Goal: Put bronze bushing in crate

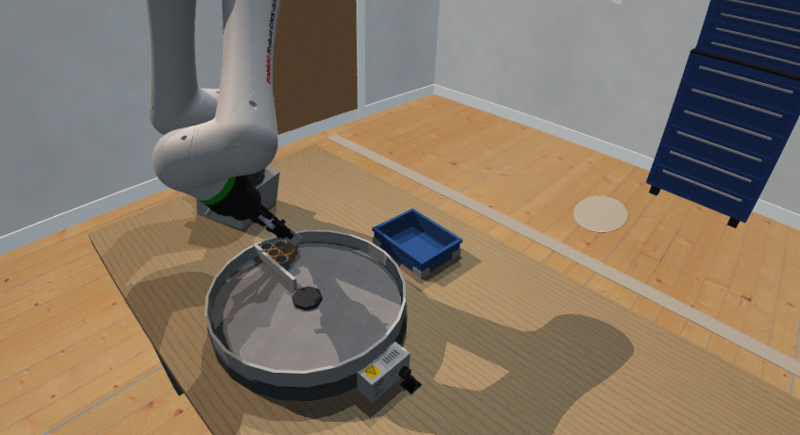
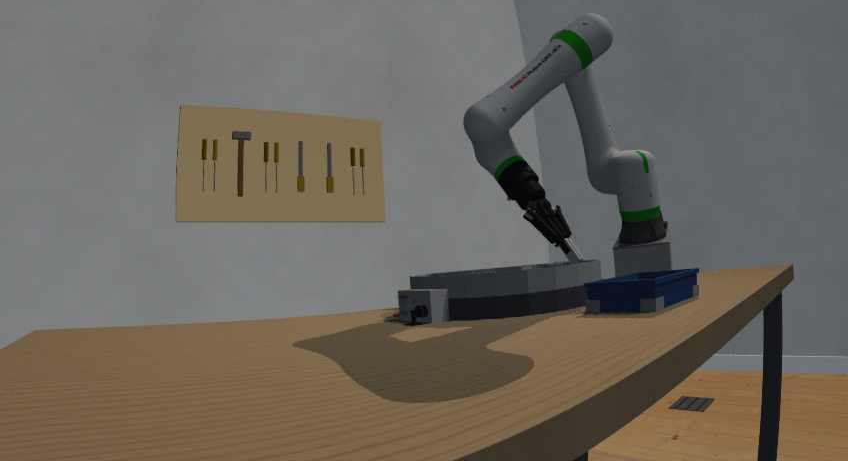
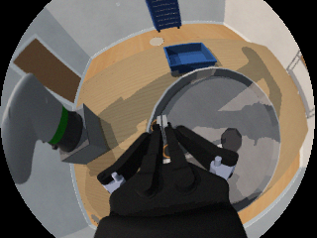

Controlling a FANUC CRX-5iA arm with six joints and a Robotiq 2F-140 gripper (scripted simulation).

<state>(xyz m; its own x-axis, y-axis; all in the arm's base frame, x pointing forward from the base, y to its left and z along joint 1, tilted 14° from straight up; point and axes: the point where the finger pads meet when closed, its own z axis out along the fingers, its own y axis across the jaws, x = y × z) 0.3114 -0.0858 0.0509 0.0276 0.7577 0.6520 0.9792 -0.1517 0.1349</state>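
Right now my hand is 26 cm to the right of the blue crate, 19 cm short of it and 8 cm above it. Round my hand: round grey turning table: 15 cm ahead, 9 cm to the right, 5 cm below.
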